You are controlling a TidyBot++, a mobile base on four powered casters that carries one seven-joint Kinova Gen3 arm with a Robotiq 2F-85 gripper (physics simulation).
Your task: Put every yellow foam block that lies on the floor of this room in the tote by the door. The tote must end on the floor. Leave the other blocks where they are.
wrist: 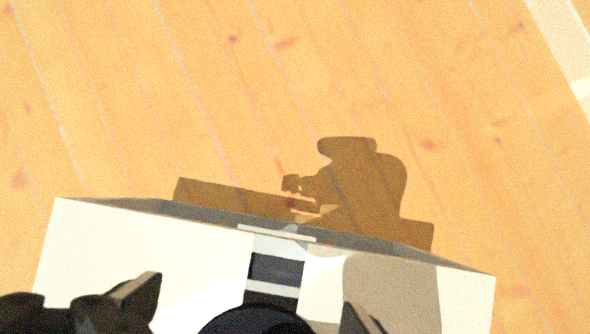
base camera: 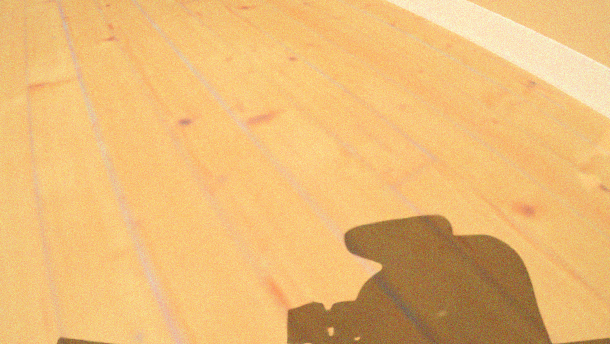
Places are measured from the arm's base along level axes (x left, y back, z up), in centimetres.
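Pixels of known places: gripper, between the fingertips: (wrist: 251, 307).
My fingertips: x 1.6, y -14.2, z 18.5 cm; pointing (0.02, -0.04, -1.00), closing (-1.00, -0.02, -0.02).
Note:
Behind a point stands the place of what it marks.
My gripper (wrist: 251, 307) @(x 1.6, y -14.2, z 18.5 cm) is open in the wrist view, with its two dark fingers wide apart at the bottom of the view. It is above the white top of my own base (wrist: 200, 260) @(x 8.2, y -11.3, z -1.4 cm), and no block shows between the fingers. No yellow foam block, no other block and no tote shows in either view. The door does not show either.
Wooden plank floor (base camera: 150, 200) @(x 19.7, y -38.6, z -39.7 cm) (wrist: 150, 100) @(x 34.9, y -36.4, z -39.7 cm) lies in front of the base. The shadow of my arm (base camera: 450, 280) (wrist: 370, 185) falls on it close ahead. A white strip (base camera: 540, 55) @(x -55.3, y -79.9, z -34.8 cm) (wrist: 565, 40) @(x -61.9, y -70.6, z -35.1 cm) runs along the upper right.

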